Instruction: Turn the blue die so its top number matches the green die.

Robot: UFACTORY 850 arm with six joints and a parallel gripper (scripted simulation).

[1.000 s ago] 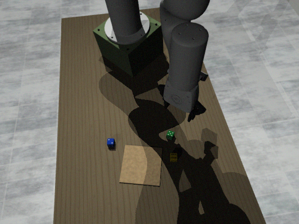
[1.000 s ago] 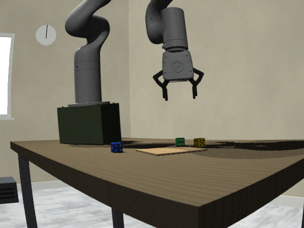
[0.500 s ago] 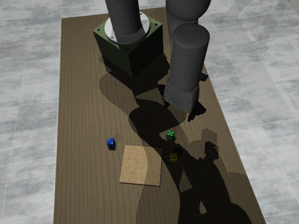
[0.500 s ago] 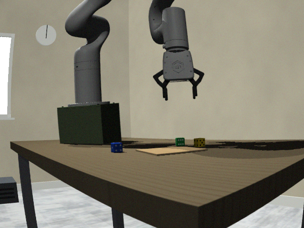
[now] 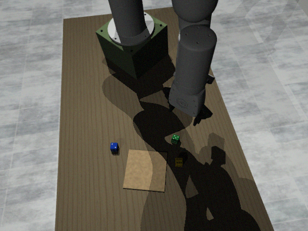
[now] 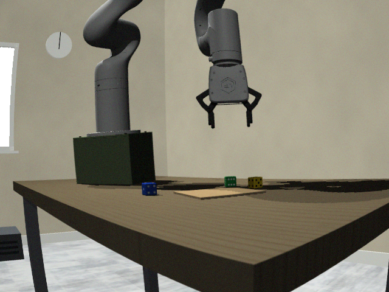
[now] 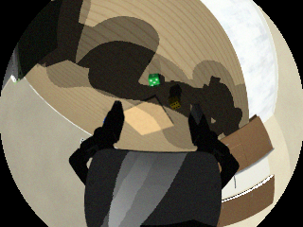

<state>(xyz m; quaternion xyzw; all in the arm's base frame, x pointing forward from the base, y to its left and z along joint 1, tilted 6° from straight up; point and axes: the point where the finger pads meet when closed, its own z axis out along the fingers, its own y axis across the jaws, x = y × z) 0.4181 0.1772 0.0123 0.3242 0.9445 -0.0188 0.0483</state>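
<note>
My gripper is now 25 cm to the left of the blue die, 14 cm above it and 4 cm short of it. Round my hand: tan mat (16 cm below, 13 cm to the right, 13 cm ahead); then yellow die (14 cm below, 11 cm ahead, 2 cm to the right); then green die (14 cm below, 2 cm to the right, 2 cm ahead).
</note>
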